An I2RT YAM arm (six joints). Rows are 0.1 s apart.
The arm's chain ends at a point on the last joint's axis. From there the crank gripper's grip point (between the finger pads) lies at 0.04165 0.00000 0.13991 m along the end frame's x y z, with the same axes.
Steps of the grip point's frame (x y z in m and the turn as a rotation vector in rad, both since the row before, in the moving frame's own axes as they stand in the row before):
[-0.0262, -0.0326, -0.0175, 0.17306, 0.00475, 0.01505]
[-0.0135, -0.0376, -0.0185, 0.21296, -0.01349, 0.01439]
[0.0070, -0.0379, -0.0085, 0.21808, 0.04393, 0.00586]
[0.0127, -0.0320, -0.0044, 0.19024, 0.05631, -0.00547]
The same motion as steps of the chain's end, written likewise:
[-0.0270, -0.0092, -0.0153, 0.17306, 0.00475, 0.01505]
[-0.0118, -0.0086, -0.0159, 0.21296, -0.01349, 0.01439]
[0.0009, -0.0081, -0.0033, 0.21808, 0.04393, 0.00586]
[0.0050, -0.0055, 0.0007, 0.19024, 0.05631, -0.00547]

